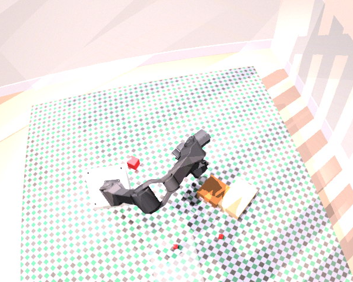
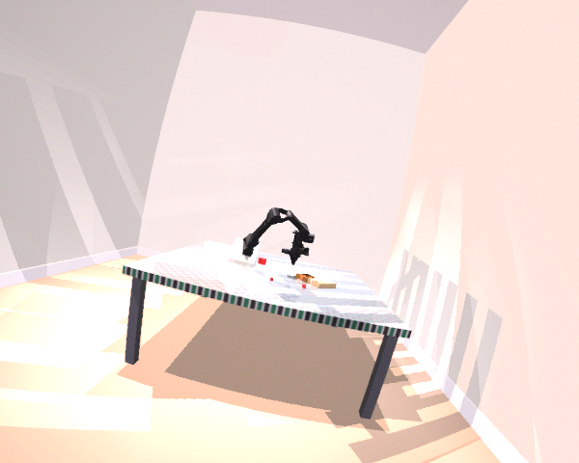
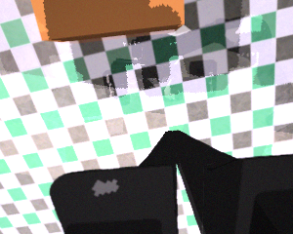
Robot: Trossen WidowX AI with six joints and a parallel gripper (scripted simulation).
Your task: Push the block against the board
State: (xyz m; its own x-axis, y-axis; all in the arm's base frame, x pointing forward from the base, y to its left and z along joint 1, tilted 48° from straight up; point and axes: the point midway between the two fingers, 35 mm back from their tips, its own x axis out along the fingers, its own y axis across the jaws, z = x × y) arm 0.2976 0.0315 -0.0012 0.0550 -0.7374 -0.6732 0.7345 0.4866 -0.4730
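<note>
The orange square block lies 10 cm ahead of my gripper tip, 6 cm to the right of it and 5 cm below it. Also, from my gripper tip: red cube 22 cm behind, 12 cm to the left, 4 cm below; pale tan board 20 cm ahead, 11 cm to the right, 5 cm below.
</note>
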